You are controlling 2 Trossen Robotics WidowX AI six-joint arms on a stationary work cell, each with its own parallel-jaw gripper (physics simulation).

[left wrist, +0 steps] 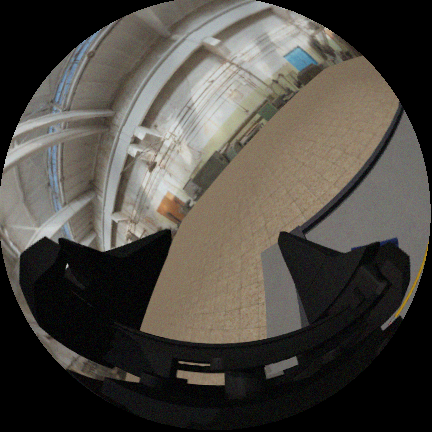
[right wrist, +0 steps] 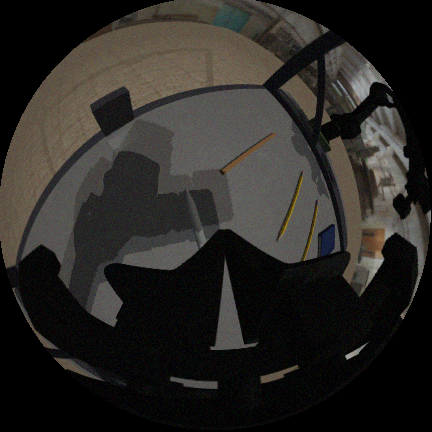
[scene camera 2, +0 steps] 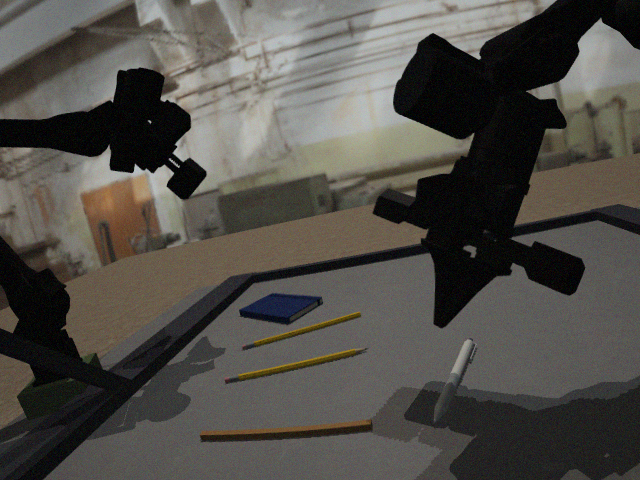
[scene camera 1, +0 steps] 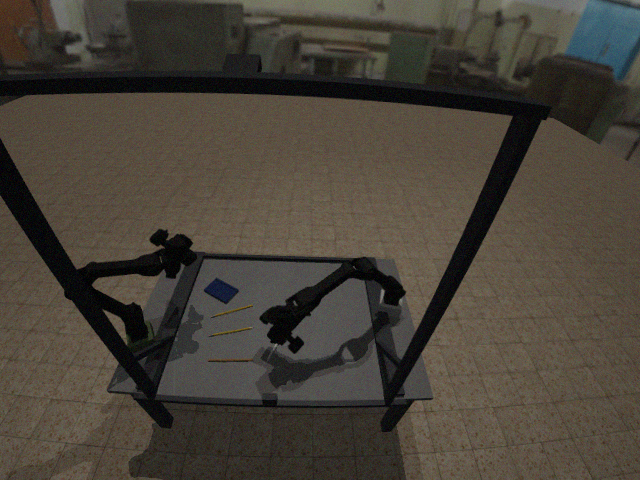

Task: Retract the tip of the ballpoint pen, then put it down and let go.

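Where they show: left gripper, between the fingertips: [left wrist: 226, 236] [scene camera 2: 171, 159]; right gripper, between the fingertips: [right wrist: 223, 234] [scene camera 2: 439, 326] [scene camera 1: 271, 342]; left arm's base, origin of its link: [right wrist: 323, 132] [scene camera 1: 139, 333]; right arm's base, origin of its link: [scene camera 1: 391, 299].
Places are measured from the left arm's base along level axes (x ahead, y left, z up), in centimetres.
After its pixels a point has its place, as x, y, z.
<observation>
The white ballpoint pen [scene camera 1: 274, 349] @[46.5, -30.5, -3.0] [scene camera 2: 457, 377] @[47.1, -30.2, -3.1] [right wrist: 196, 220] @[44.8, -31.4, -2.9] lies on the grey table, its grey pointed end toward the bottom of the picture in scene camera 2. Whether the writing tip is out is too small to tell. My right gripper [scene camera 2: 440, 322] @[45.5, -30.6, 3.4] [right wrist: 223, 234] @[45.5, -30.6, 3.4] is shut and empty, above the table near the pen's clip end, apart from the pen in scene camera 2. In the right wrist view its fingers hide that end. My left gripper [left wrist: 226, 236] @[25.9, 17.8, 28.3] is open and empty, raised high at the table's left edge, far from the pen.
An orange-brown stick [scene camera 1: 230, 360] @[29.4, -26.4, -3.4] [scene camera 2: 286, 430] @[30.1, -26.6, -3.3] [right wrist: 248, 153] @[31.9, -27.2, -3.3] lies left of the pen in scene camera 1. Two yellow pencils and a blue notebook [scene camera 1: 221, 290] @[38.0, 9.0, -2.8] [scene camera 2: 280, 308] @[37.7, 7.0, -2.8] [right wrist: 326, 241] @[38.3, 7.2, -2.8] lie farther back. Dark frame posts [scene camera 1: 465, 248] @[71.9, -69.7, 71.8] stand at the table's sides.
</observation>
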